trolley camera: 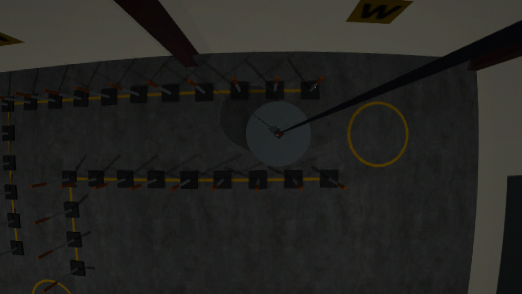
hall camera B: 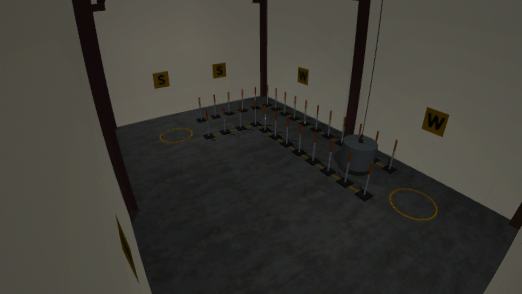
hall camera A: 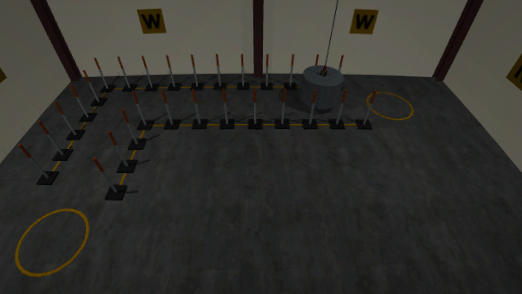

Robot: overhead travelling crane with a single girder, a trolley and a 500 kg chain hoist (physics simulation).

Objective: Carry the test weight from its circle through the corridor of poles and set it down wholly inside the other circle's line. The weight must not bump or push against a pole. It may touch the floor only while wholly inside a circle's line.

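Observation:
The grey cylindrical test weight (hall camera A: 321,94) (hall camera B: 360,156) (trolley camera: 265,145) hangs upright above the floor, between the two pole rows near the corridor's right end in hall camera A. Its shadow lies apart from it, to the left. My hook (hall camera A: 324,72) (hall camera B: 361,140) (trolley camera: 278,133) is shut on the weight's top fitting. In the trolley camera, gaps show between the weight and the pole bases on both sides. The nearer circle (hall camera A: 397,119) (hall camera B: 390,202) (trolley camera: 348,134) lies beyond the corridor's right end. The other circle (hall camera A: 16,250) (hall camera B: 160,136) (trolley camera: 48,280) lies past the other end.
The far pole row (hall camera A: 218,72) (trolley camera: 239,90) runs along the W wall. The near pole row (hall camera A: 255,110) (hall camera B: 300,140) (trolley camera: 258,179) runs parallel to it. Both rows bend at the left in hall camera A, towards the other circle. A dark wall column (hall camera A: 258,40) (hall camera B: 358,70) stands behind the far row.

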